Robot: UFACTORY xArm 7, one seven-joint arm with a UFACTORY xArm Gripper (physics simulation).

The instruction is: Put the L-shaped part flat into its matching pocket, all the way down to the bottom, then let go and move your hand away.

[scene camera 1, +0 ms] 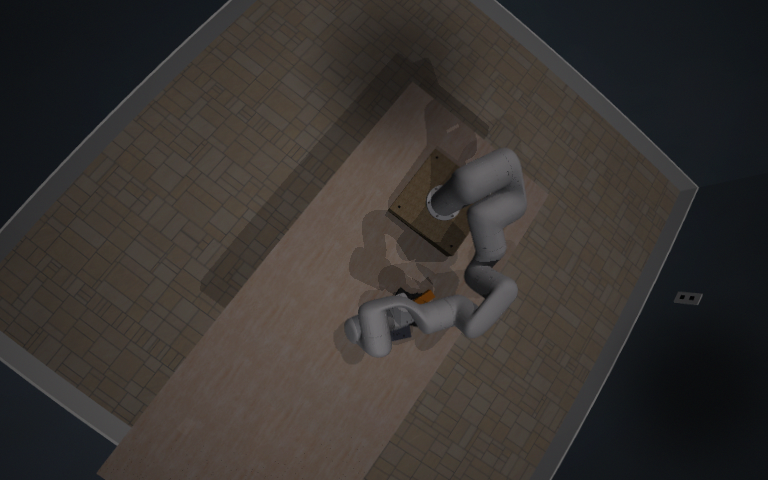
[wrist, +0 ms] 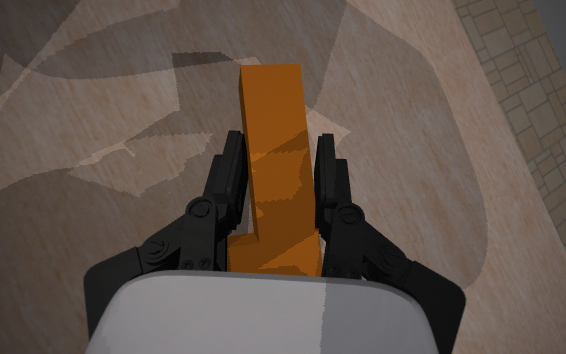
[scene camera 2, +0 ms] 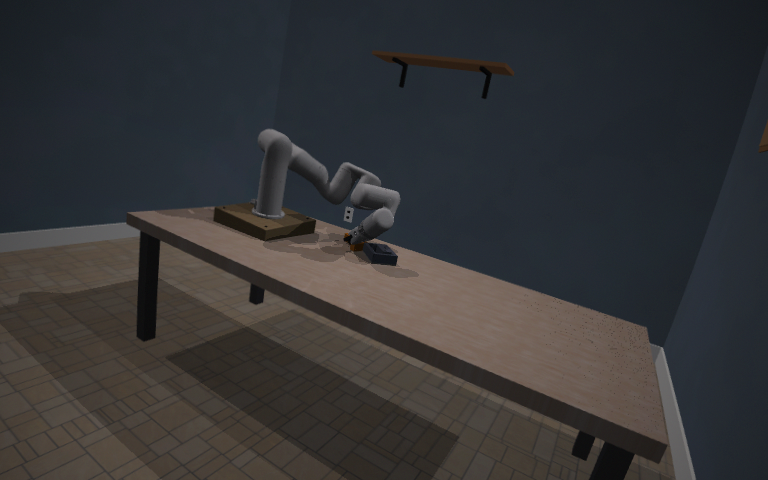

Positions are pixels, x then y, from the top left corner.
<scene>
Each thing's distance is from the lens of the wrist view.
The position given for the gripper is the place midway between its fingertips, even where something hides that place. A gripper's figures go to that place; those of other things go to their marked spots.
gripper (wrist: pixel 281 151): 0.15 m
orange L-shaped part (wrist: pixel 285 241): 0.14 m
</scene>
